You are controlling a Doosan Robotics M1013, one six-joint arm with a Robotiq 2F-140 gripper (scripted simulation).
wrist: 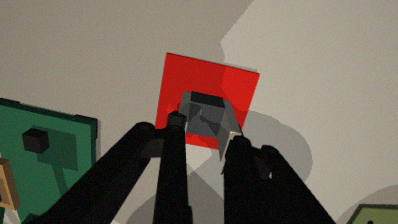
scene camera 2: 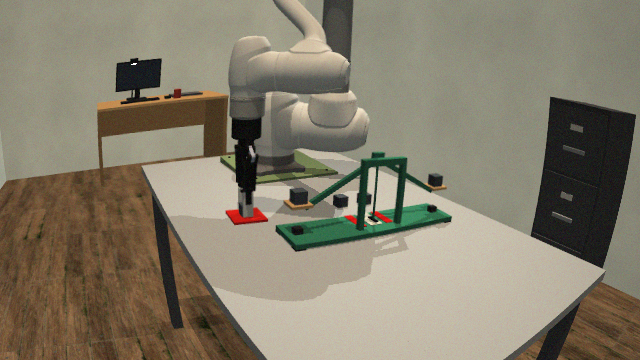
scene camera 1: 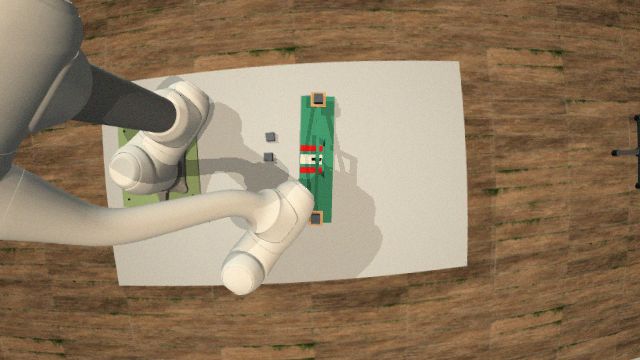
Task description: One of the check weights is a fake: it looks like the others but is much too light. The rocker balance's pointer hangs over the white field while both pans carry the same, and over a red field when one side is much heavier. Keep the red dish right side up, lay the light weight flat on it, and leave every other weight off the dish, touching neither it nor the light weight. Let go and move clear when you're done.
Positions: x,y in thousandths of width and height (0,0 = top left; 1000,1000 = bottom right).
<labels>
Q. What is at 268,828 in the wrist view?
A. The gripper.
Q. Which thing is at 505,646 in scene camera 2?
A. A green rocker balance.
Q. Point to a grey check weight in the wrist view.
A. At 519,498
</labels>
